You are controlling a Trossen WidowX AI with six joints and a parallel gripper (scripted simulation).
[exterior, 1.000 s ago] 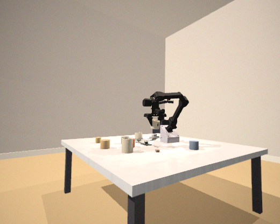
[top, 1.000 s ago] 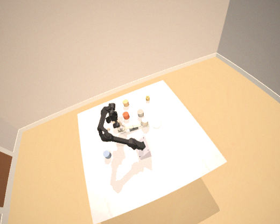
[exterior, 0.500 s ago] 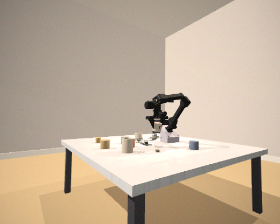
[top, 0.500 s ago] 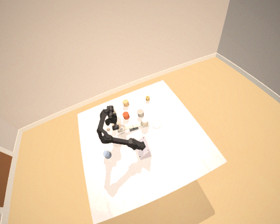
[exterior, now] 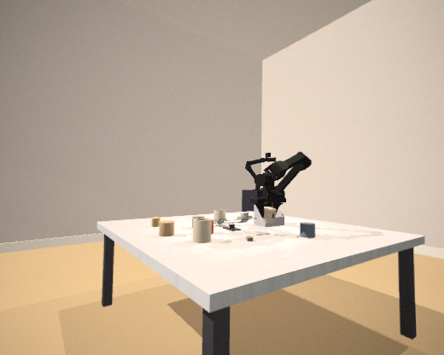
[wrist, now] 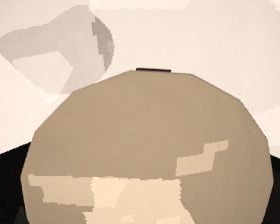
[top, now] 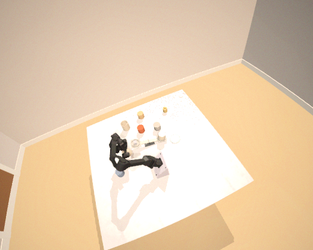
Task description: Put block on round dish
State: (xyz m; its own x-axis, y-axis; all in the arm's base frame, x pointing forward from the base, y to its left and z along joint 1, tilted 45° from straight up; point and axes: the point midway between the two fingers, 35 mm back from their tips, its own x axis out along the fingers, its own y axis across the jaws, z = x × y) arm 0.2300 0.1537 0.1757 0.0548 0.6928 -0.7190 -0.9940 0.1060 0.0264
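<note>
The white round dish lies 10 mm behind my gripper tip, 470 mm to the right of it and 80 mm below it. The rest, counted from my gripper tip: small dark lump: 170 mm ahead, 50 mm to the left, 80 mm below; then balance beam: 60 mm ahead, 220 mm to the right, 50 mm below; then blue cylinder: 130 mm behind, 110 mm to the left, 50 mm below.
</note>
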